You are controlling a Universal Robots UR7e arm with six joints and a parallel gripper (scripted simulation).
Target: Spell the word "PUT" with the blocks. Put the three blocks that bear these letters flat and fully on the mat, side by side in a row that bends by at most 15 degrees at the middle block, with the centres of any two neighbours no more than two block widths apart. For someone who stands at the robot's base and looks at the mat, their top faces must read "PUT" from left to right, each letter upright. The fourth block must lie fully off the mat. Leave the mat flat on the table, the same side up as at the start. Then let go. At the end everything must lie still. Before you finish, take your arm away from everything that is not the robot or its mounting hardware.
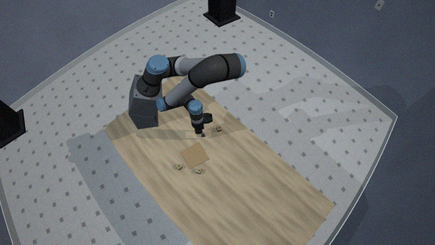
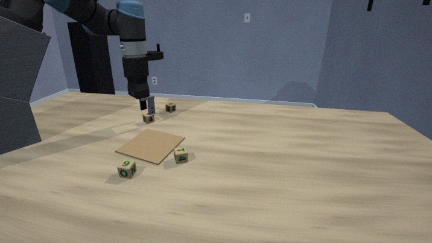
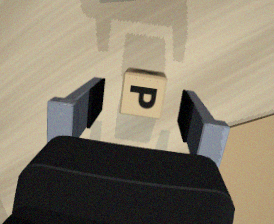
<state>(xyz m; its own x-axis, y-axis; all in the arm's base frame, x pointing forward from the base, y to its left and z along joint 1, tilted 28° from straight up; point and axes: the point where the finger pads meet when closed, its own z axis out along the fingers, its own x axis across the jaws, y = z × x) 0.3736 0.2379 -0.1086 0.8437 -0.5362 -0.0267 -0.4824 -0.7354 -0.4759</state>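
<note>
My gripper is now 4 cm above the P block. Round my hand: tan mat: 9 cm ahead, 13 cm to the right, 5 cm below; U block: 3 cm ahead, 11 cm to the left, 4 cm below; T block: 20 cm ahead, 17 cm to the right, 4 cm below.
</note>
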